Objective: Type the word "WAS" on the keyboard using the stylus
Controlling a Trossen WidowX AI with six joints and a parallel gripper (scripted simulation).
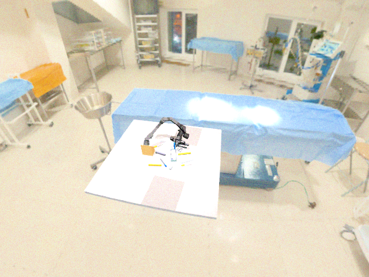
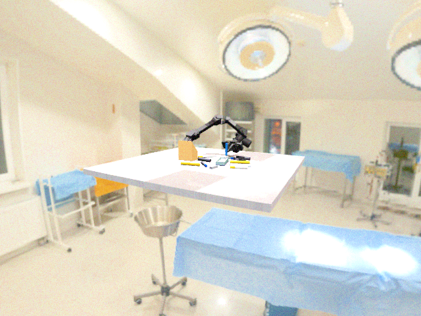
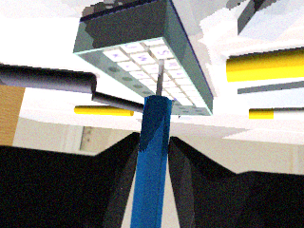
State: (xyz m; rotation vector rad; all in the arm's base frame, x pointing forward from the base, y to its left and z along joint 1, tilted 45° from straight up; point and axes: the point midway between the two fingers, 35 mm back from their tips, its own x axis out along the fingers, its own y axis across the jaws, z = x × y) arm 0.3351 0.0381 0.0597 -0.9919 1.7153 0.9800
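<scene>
Now: gripper tip 11 cm to the left of the E key, 6 cm above it and 2 cm past it. The rest, counted from my gripper tip: stylus (1 cm below); then stylus tip (5 cm below).
</scene>
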